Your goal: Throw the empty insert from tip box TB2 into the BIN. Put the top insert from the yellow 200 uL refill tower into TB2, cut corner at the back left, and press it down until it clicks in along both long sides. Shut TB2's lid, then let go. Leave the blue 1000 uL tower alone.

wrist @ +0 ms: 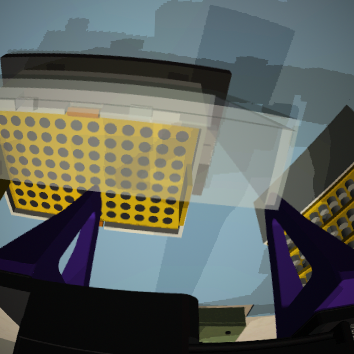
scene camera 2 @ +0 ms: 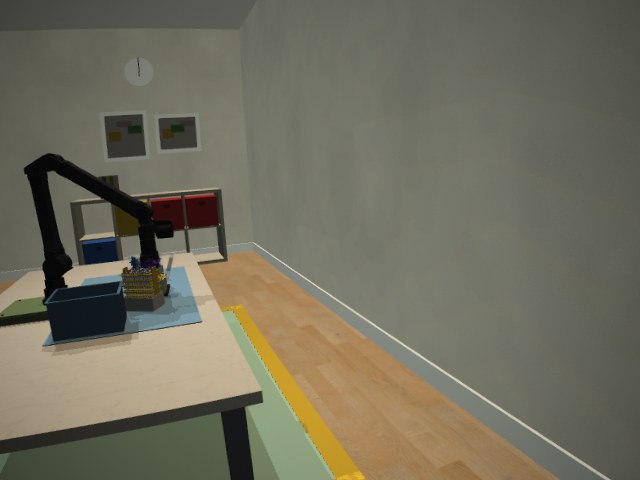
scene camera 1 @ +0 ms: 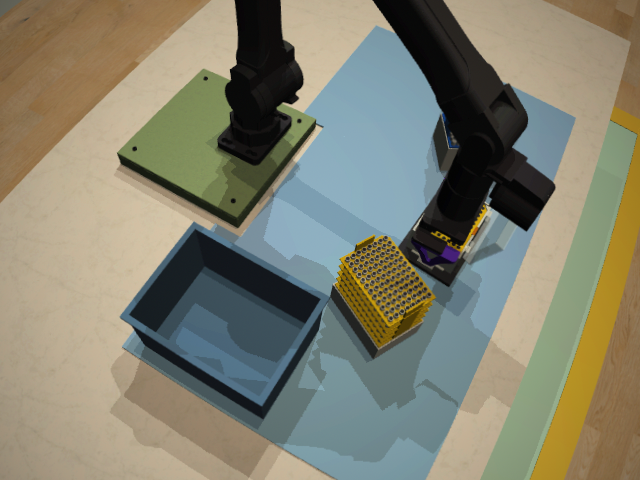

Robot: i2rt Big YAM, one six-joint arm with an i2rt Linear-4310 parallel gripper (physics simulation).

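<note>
Tip box TB2 [wrist: 145, 231] stands in the left half of the wrist view. A yellow insert [scene camera 1: 479, 221] [wrist: 142, 214] with rows of dark, tipless holes lies in it. Its clear lid [wrist: 250, 165] slants over most of the insert; the near rows show uncovered. My gripper [scene camera 1: 436, 255] [wrist: 184, 197] is open and empty; one finger is over TB2's near edge, the other beside the yellow tower. The yellow refill tower [scene camera 1: 385, 279] [scene camera 2: 139, 284] [wrist: 342, 200] holds stacked inserts with tips. The BIN [scene camera 1: 206, 374] [scene camera 2: 87, 317] shows no insert inside. The arm partly hides the blue tower [scene camera 1: 443, 145].
A black base [scene camera 1: 449, 276] [wrist: 120, 66] lies under TB2. The green board [scene camera 1: 170, 134] [scene camera 2: 23, 311] [wrist: 215, 331] carries the arm. The BIN stands close beside the yellow tower on the blue mat [scene camera 1: 361, 103]. The table's edge lies beyond TB2.
</note>
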